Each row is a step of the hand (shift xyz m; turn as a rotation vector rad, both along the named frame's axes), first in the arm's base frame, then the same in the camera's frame.
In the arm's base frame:
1: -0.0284 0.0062 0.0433 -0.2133 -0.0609 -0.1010
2: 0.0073 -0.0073 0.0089 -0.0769 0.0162 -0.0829
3: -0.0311 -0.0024 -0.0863 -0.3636 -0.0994 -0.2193
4: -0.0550 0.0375 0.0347 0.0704 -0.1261 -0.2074
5: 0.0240 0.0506 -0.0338 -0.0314 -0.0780 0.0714
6: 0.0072 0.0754 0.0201 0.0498 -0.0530 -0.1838
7: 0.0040 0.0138 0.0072 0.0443 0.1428 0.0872
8: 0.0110 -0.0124 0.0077 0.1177 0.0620 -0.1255
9: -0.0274 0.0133 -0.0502 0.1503 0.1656 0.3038
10: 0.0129 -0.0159 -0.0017 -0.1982 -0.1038 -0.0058
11: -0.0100 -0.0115 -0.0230 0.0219 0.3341 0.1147
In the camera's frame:
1: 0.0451 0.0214 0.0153 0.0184 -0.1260 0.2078
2: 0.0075 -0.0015 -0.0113 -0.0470 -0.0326 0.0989
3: -0.0603 -0.0448 0.0527 -0.0101 -0.2320 0.3691
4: 0.0361 0.0419 0.0508 -0.1547 -0.1959 -0.0396
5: -0.0567 0.0326 0.0017 0.1016 -0.0409 -0.0134
6: -0.0141 0.0766 0.0084 -0.1544 -0.1232 -0.0073
7: -0.0006 0.0159 -0.0019 0.0033 0.1710 -0.0263
8: 0.0070 -0.0061 -0.0157 -0.1741 0.0132 -0.0545
9: -0.0370 -0.0142 0.0433 0.1376 0.3018 -0.1797
10: -0.0004 -0.0132 -0.0157 0.1093 -0.1193 0.1547
11: -0.0113 -0.0218 0.0126 -0.0368 0.3498 0.0392

